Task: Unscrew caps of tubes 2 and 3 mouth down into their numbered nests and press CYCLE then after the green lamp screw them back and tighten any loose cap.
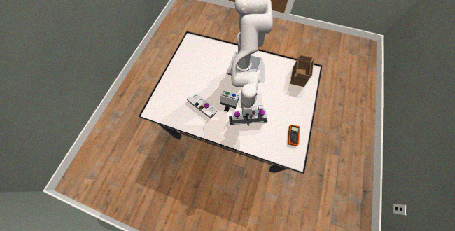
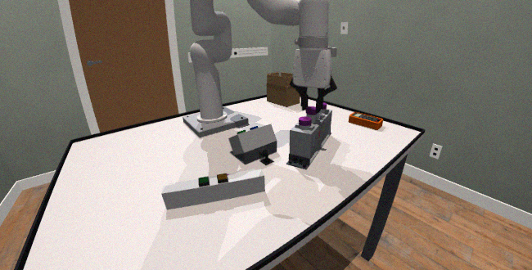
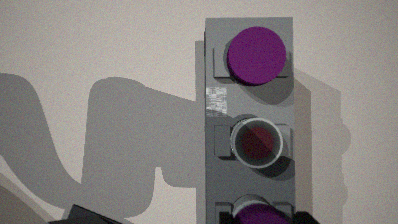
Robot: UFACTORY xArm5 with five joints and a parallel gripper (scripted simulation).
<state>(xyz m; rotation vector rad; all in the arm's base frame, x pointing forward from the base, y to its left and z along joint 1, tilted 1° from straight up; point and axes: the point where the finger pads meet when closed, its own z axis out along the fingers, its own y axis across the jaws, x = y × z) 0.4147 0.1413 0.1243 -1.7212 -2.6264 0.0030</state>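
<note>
Now: the purple cap 28 cm to the right of my hand, 14 cm below it and 1 cm behind it. The rest, counted from my hand: key housing: 14 cm to the right, 10 cm below, 10 cm behind; then blue key: 12 cm to the right, 12 cm behind, 8 cm below; then grey decapping station: 15 cm below, 2 cm to the left, 1 cm behind.
</note>
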